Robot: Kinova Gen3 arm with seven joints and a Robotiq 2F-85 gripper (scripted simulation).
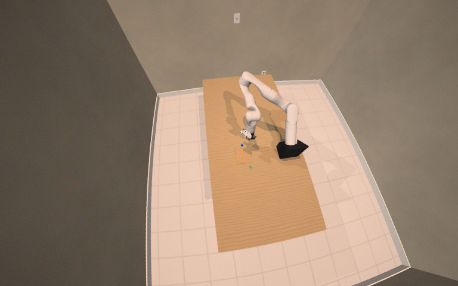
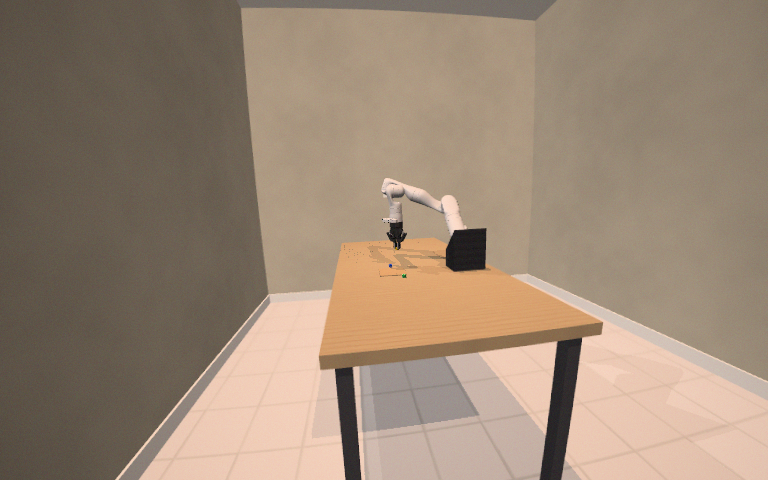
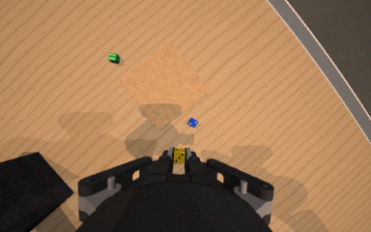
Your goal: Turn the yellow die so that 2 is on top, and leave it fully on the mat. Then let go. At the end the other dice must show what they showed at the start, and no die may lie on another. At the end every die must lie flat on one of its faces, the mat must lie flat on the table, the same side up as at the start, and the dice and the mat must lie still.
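Right now my hand is 5 cm short of the tan mat, 11 cm to the right of it and 12 cm above it. The rest, counted from my hand: green die 1 cm ahead, 22 cm to the left, 11 cm below; then blue die 4 cm ahead, 1 cm to the left, 11 cm below; then yellow die 2 cm below.
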